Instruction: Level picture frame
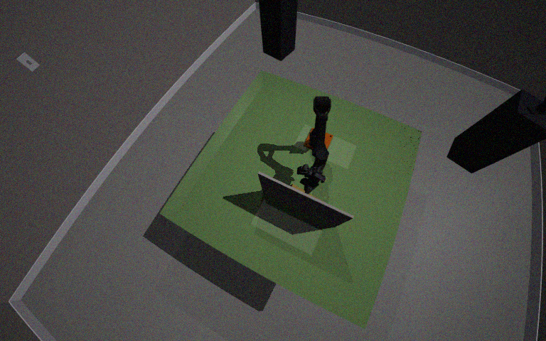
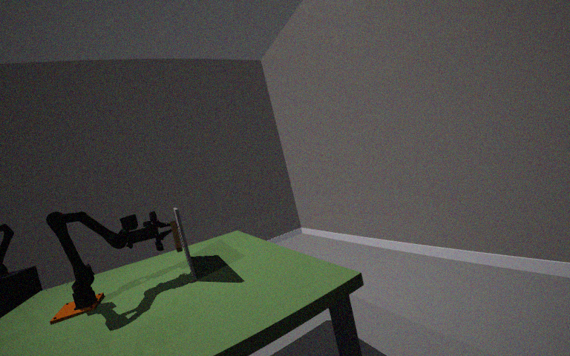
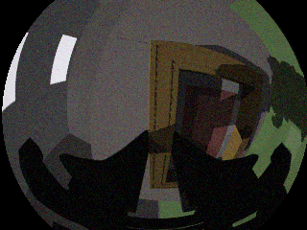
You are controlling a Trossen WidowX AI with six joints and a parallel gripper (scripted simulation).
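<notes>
Now: gripper tip 5 cm above the picture frame, 1 cm to the left of it and 1 cm short of it. Round my gripper tip: wall panel: 7 cm below, 2 cm ahead.
</notes>
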